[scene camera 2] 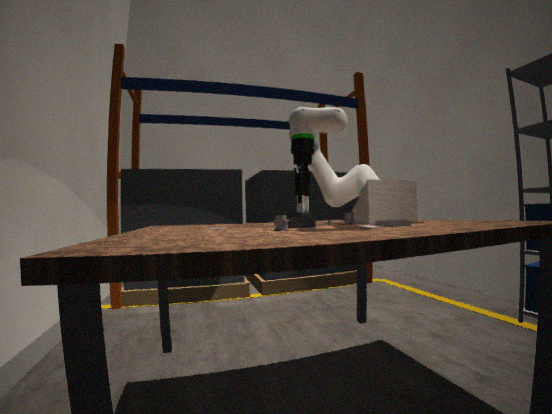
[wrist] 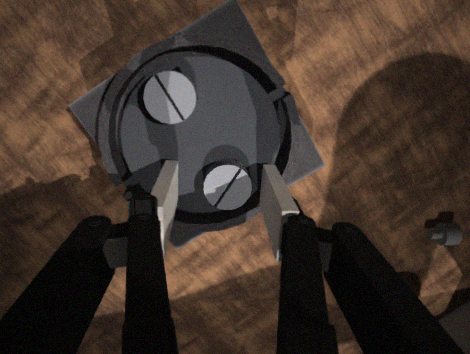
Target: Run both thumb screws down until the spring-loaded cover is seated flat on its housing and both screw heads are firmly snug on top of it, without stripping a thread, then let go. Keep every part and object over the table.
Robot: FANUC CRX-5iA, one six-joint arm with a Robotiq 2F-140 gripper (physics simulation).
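Frame: origin at the arm's base, x right, y ahead, z up, level; millimetres.
Seen in the pictures: gripper, between the fingertips: (scene camera 2: 302, 212) (wrist: 219, 182); arm's base, origin of its link: (scene camera 2: 379, 203).
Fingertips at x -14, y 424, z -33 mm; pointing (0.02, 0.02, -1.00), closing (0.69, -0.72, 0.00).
Offsets run from my fingertips to a thing's top centre. Level surfaces: height alone.
The dark grey housing @(dx +9, dy +27, dz -3 mm) (scene camera 2: 309, 223) (wrist: 305, 150) has a square base on the table. Its round grey cover @(dx +9, dy +27, dz -6 mm) (wrist: 215, 120) lies inside a dark ring. One thumb screw @(dx +16, dy +58, dz +5 mm) (wrist: 170, 97) has a light slotted head and sits at the upper left of the cover in the wrist view. The other thumb screw @(dx +3, dy -4, dz +6 mm) (wrist: 227, 187) sits at the lower middle, in line with the space between the fingertips. My gripper (scene camera 2: 303, 210) (wrist: 219, 182) is part open, empty and pointing down above the housing, with a gap on each side of the lower screw head. Whether the cover is seated flat cannot be told.
A grey block-like part @(dx -131, dy +151, dz -10 mm) (scene camera 2: 281, 223) stands left of the housing on the wooden table @(dz -60 mm) (scene camera 2: 175, 241). A pale box (scene camera 2: 392, 201) and a flat grey piece @(dx -251, dy -239, dz -39 mm) (scene camera 2: 393, 223) are at the right. A small grey cylindrical part @(dx +99, dy -188, dz -39 mm) (wrist: 450, 233) lies at the right in the wrist view.
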